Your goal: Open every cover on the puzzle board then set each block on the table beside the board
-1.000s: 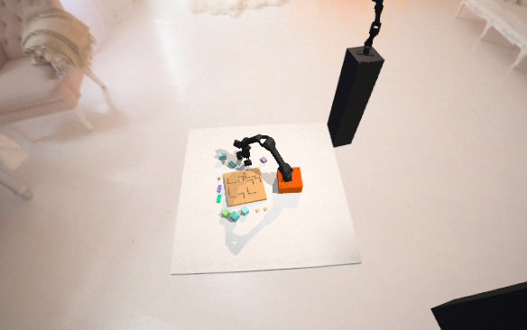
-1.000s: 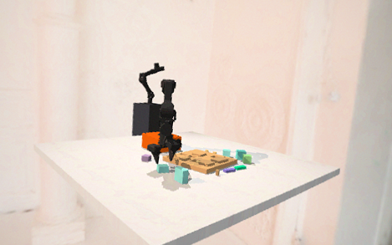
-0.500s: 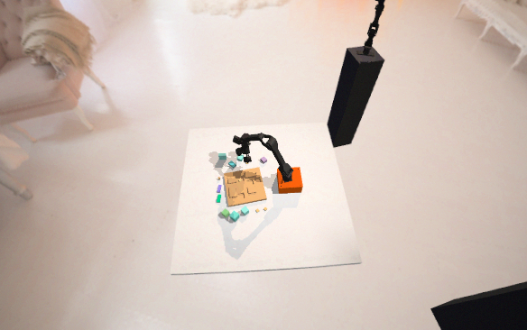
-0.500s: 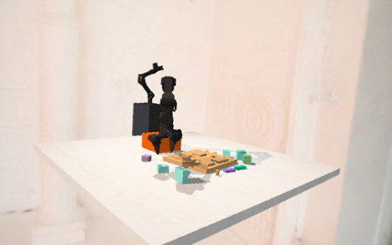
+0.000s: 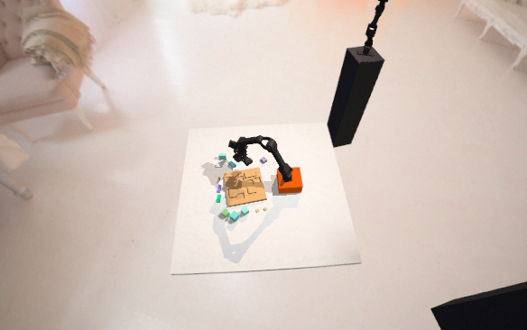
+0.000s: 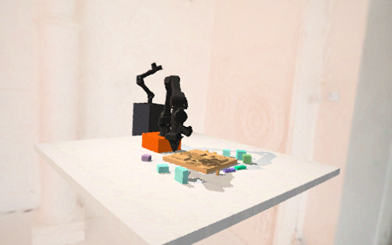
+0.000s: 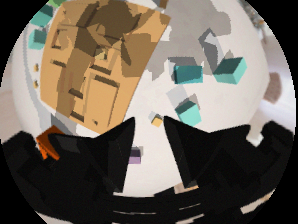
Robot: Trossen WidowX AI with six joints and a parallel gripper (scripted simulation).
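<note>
The tan puzzle board lies 50 mm ahead of my gripper tip, 160 mm to the left of it and 60 mm below it. The rest, counted from my gripper tip: purple bar (240 mm ahead, 150 mm to the left, 80 mm below); then green bar (250 mm ahead, 230 mm to the left, 80 mm below); then purple block (170 mm behind, 30 mm to the right, 70 mm below).
</note>
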